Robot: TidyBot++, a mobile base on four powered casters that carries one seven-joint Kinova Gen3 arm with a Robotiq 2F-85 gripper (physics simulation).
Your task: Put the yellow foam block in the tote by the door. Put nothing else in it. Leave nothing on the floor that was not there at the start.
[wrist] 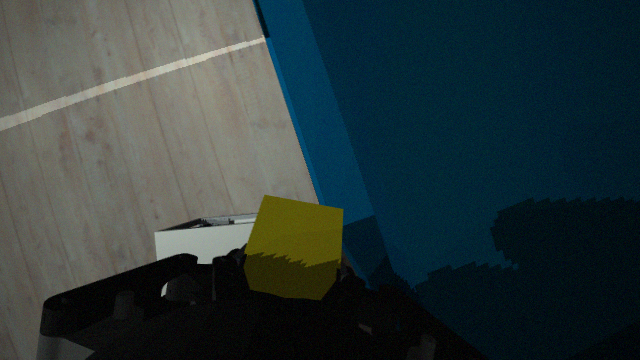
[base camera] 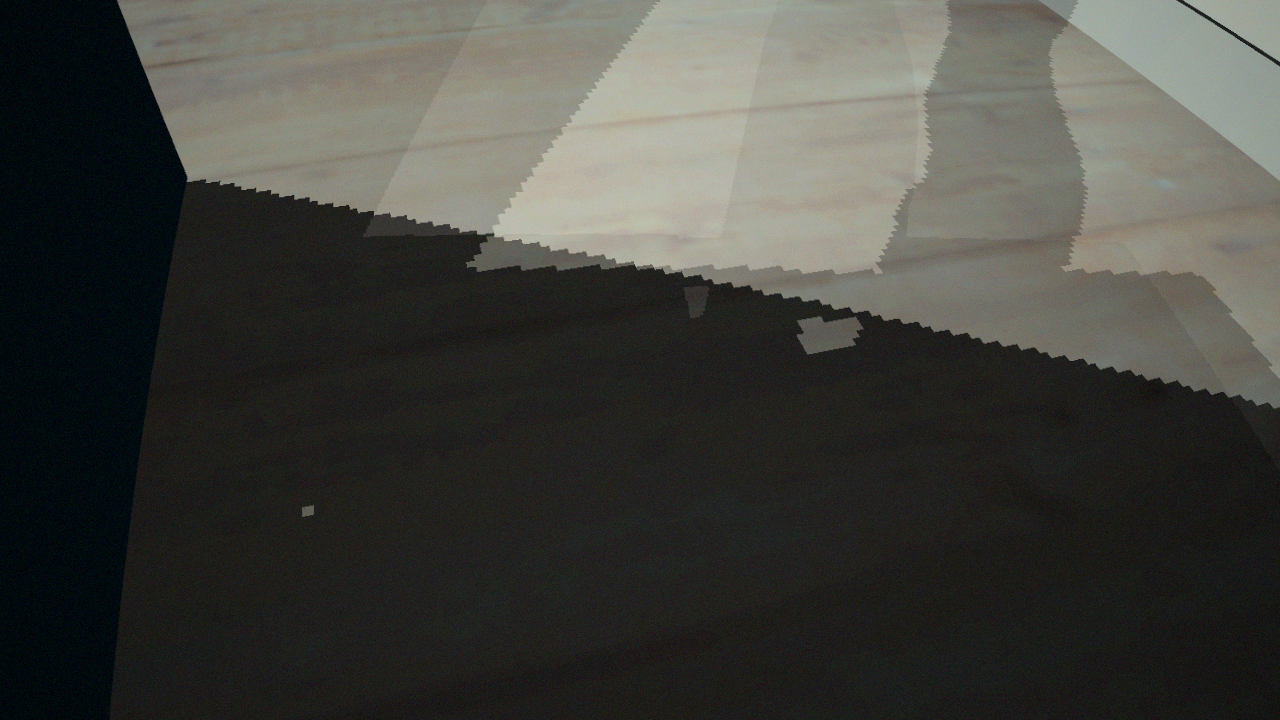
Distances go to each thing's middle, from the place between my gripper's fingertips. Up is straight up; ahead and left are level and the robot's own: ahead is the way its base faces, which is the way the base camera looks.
Labels:
Right now my hand is 10 mm below the yellow foam block (wrist: 294,250).

